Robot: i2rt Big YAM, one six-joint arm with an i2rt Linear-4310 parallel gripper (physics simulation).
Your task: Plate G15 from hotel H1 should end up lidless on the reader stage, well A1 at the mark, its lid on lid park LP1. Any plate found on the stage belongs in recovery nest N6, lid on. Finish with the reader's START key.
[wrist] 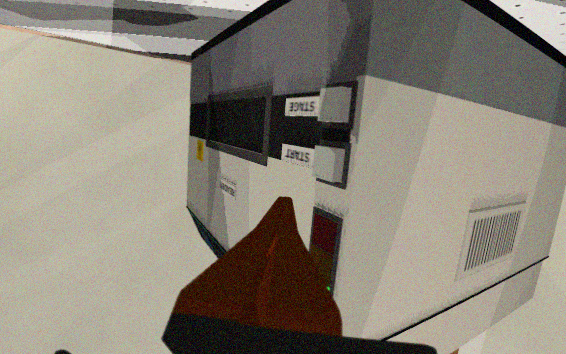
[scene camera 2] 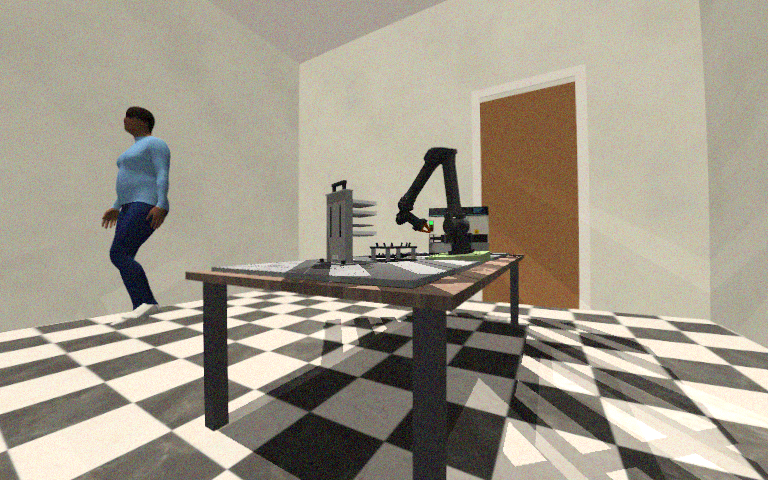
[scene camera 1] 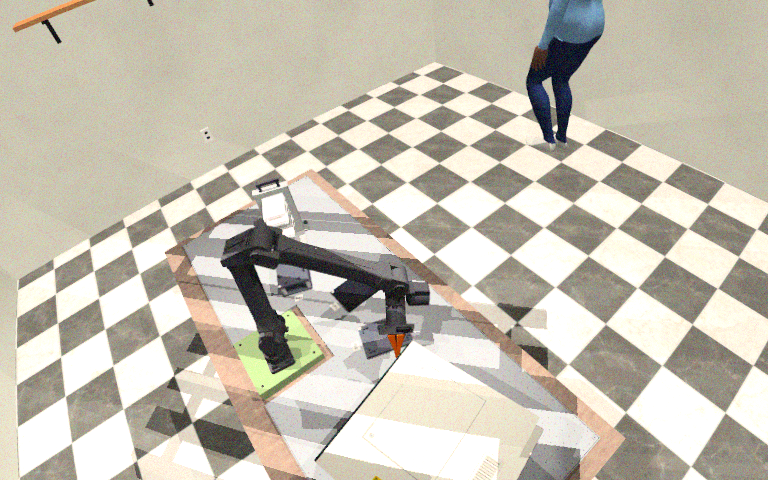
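My gripper is shut, with nothing between its orange fingers. In the wrist view its tip is in front of the reader, which appears upside down. The START key and the STAGE key show above the tip, slightly right; any gap or contact is hard to judge. The reader's window is dark; no stage or plate shows there. A lamp panel is partly behind the fingers. The grey hotel holds white plates at the table's far end. Plate labels are unreadable.
A low rack of nests stands beside the hotel. A grey fixture lies near the reader's corner, and a dark block lies under the forearm. The arm stands on a green base. A person stands beyond the table.
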